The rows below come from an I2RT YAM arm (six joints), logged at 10 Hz.
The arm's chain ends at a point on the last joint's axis. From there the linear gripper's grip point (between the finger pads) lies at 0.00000 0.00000 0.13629 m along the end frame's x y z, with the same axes.
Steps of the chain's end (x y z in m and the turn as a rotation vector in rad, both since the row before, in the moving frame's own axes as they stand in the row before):
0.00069 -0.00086 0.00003 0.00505 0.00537 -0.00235
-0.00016 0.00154 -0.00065 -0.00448 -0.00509 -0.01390
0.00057 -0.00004 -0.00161 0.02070 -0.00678 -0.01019
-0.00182 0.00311 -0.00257 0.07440 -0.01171 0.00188
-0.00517 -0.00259 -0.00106 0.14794 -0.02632 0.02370
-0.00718 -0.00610 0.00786 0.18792 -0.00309 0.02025
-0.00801 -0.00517 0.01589 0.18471 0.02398 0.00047
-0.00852 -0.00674 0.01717 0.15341 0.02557 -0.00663
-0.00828 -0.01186 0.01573 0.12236 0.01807 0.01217
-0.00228 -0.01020 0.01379 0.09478 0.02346 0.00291
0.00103 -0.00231 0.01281 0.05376 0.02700 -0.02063
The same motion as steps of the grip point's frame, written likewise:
0.00142 -0.00155 0.00003 0.00505 0.00537 -0.00235
-0.00085 0.00216 -0.00065 -0.00448 -0.00509 -0.01390
-0.00037 -0.00286 -0.00164 0.02070 -0.00678 -0.01019
-0.00340 -0.00702 -0.00296 0.07440 -0.01171 0.00188
-0.00850 -0.02272 -0.00260 0.14794 -0.02632 0.02370
-0.00734 -0.03156 0.00546 0.18792 -0.00309 0.02025
-0.00475 -0.03020 0.01353 0.18471 0.02398 0.00047
-0.00512 -0.02758 0.01553 0.15341 0.02557 -0.00663
-0.00572 -0.02848 0.01469 0.12236 0.01807 0.01217
0.00093 -0.02309 0.01314 0.09478 0.02346 0.00291
0.00463 -0.00967 0.01256 0.05376 0.02700 -0.02063

